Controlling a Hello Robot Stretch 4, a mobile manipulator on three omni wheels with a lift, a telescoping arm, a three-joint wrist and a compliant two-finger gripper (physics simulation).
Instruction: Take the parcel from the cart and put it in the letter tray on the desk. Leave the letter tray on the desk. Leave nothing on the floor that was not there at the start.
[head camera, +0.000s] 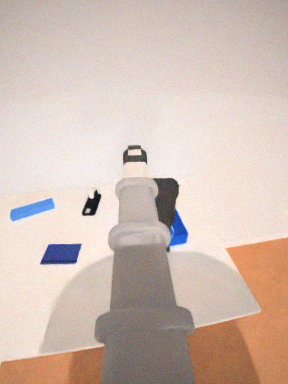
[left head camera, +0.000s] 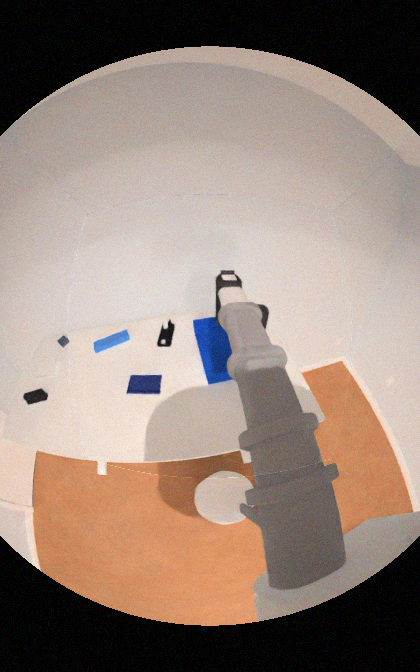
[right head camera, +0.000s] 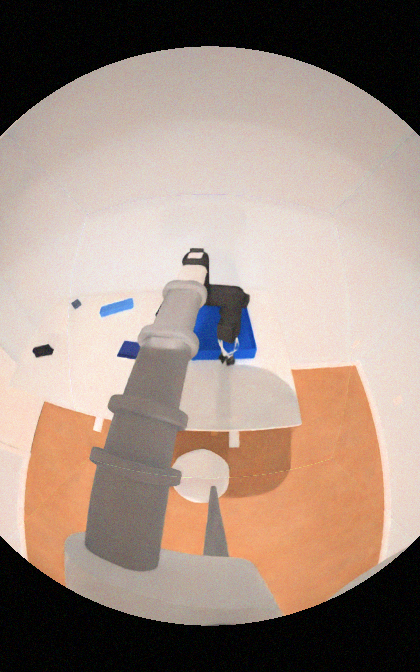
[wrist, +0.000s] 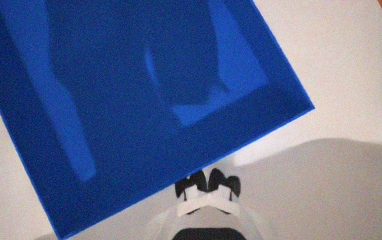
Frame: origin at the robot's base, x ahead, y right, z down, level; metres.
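Where they show: gripper, fingertip midpoint: (wrist: 207, 182).
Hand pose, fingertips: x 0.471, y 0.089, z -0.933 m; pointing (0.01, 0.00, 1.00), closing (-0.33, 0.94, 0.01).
Note:
Things, the pixels of their top centre, and the offset from my fingertips. Level surfaces: height alone.
- blue letter tray, top centre: (wrist: 96, 12) (head camera: 148, 209) dx +0.188, dy -0.036, dz -0.052 m
- white desk, surface height: dz +0.011 m
- light blue bar, top centre: (head camera: 31, 206) dx +0.285, dy -0.626, dz -0.019 m
- dark blue flat block, top centre: (head camera: 61, 253) dx +0.016, dy -0.395, dz -0.001 m
- black device, top centre: (head camera: 89, 194) dx +0.311, dy -0.325, dz -0.059 m
The blue letter tray (head camera: 179, 236) (left head camera: 204, 350) (right head camera: 247, 352) (wrist: 150, 160) sits on the white desk (head camera: 30, 310) (left head camera: 90, 425) (right head camera: 90, 385) (wrist: 345, 65), partly hidden by the arm in the head views. The part of its inside that shows in the wrist view holds shadows and no parcel. My gripper (right head camera: 227, 359) (wrist: 207, 182) points down beside the tray's near wall, above the desk. Its black fingertips are close together, with no object visible between them. The parcel and the cart cannot be made out in these views.
A light blue bar (head camera: 32, 209) (left head camera: 111, 341) (right head camera: 116, 307), a dark blue flat block (head camera: 61, 254) (left head camera: 144, 384) and a black device (head camera: 92, 203) (left head camera: 166, 335) lie left of the tray. A white round object (left head camera: 224, 497) (right head camera: 201, 475) is low in front of the desk. A wall stands behind.

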